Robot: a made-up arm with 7 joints.
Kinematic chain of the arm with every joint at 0, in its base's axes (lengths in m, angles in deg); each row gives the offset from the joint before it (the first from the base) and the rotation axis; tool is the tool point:
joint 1: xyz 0 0 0 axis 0 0.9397 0.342
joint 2: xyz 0 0 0 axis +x
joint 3: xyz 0 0 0 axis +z
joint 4: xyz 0.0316 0 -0.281 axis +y
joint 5: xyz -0.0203 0 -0.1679 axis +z
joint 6: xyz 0 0 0 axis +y
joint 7: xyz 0 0 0 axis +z
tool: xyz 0 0 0
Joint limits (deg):
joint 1: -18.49..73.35
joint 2: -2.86..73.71
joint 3: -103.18..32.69
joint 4: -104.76..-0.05
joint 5: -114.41..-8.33
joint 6: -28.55..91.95
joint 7: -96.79..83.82
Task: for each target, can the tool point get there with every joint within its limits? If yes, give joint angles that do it. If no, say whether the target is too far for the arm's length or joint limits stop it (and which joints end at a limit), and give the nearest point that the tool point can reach.
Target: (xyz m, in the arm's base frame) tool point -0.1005 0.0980 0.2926
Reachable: no: joint limits stop it (at a limit: joint 1, joint 2, joint 3, joint 4) | nearest point -0.3090 0.1029 -0.0105 | short by 0.368 m
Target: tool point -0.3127 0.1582 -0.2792
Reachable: yes | joints 51.09 37.24 -58.16 -28.74 -87.12 44.25 -74.22
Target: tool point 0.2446 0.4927 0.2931
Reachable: no: too far | nearest point 0.1889 0.3411 0.0534 | short by 0.289 m
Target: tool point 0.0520 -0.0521 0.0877
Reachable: no: joint limits stop it (at a limit: joint 1, joint 2, joint 3, joint 4) | nearest point 0.1798 0.2583 0.0840 | short by 0.336 m
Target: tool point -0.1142 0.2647 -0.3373
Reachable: yes | joints 18.71 52.06 -78.56 -35.89 -68.56 22.84 56.68
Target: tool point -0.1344 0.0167 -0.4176
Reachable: yes | joints 33.32 12.26 -33.82 -41.67 -51.60 33.59 -80.82
